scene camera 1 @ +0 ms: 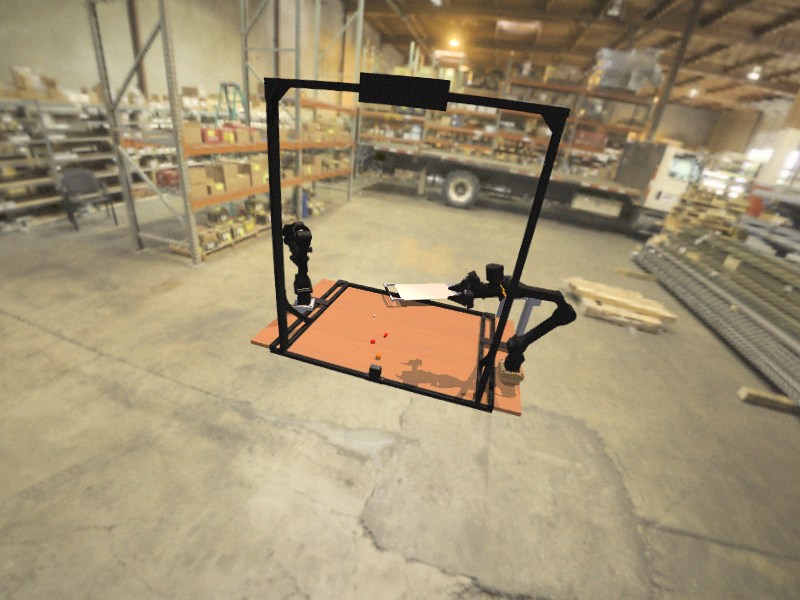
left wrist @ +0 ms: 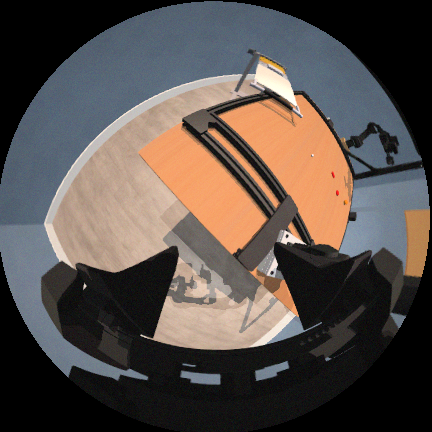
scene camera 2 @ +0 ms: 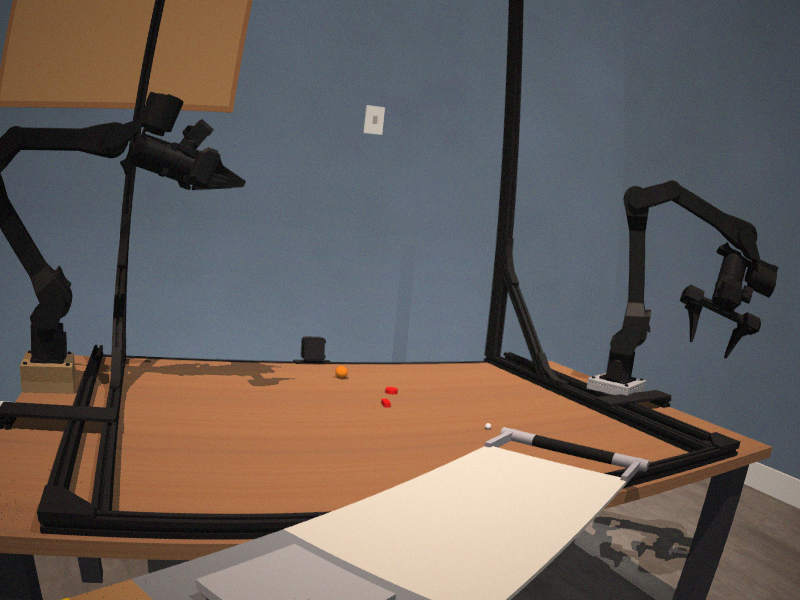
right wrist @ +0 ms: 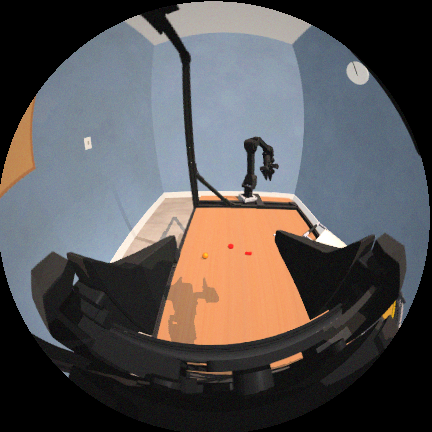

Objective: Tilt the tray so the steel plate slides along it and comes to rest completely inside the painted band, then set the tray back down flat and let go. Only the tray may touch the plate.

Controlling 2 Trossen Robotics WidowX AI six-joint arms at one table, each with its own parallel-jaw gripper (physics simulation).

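The long tray (scene camera 1: 420, 291) (scene camera 2: 465, 503) (left wrist: 276, 86) (right wrist: 331, 239) has a cream surface and a black-and-grey end handle (scene camera 2: 571, 448). It sits above the table's edge and extends beyond it. The steel plate (scene camera 2: 297, 573), a pale grey slab, lies on the tray's grey stretch, partly cut off by the picture. An orange-yellow patch (scene camera 2: 116, 591) (left wrist: 271, 63) shows beyond the grey stretch; it looks like the painted band. My left gripper (scene camera 2: 709, 349) (left wrist: 226, 249) is open and empty, away from the tray. My right gripper (scene camera 2: 244, 183) (right wrist: 226, 238) is open and empty, high above the table.
Two small red pieces (scene camera 2: 391, 390) (scene camera 2: 385, 403), an orange ball (scene camera 2: 341, 372) and a small white ball (scene camera 2: 487, 426) lie on the wooden table (scene camera 2: 258, 445). A black frame (scene camera 2: 507, 193) rises around it. A small black box (scene camera 2: 313, 348) stands at the far edge.
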